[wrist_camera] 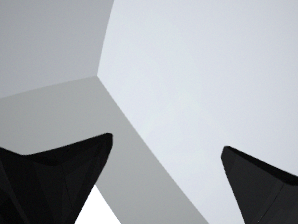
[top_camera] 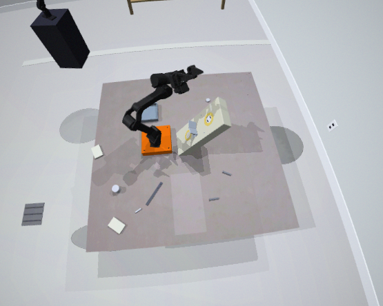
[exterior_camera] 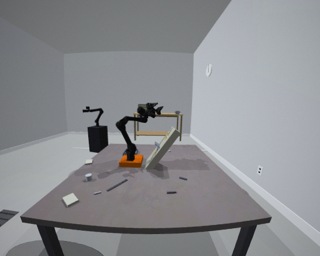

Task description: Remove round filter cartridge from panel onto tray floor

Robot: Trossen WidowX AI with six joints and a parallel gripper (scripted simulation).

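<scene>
Right now the round white filter cartridge is 300 mm below my gripper tip, 90 mm ahead of it and 40 mm to the right of it. Round my gripper tip: grey-blue tray (560 mm below, 370 mm behind, 150 mm to the left); then grey bracket (390 mm below, 60 mm to the right, 10 mm behind).
</scene>
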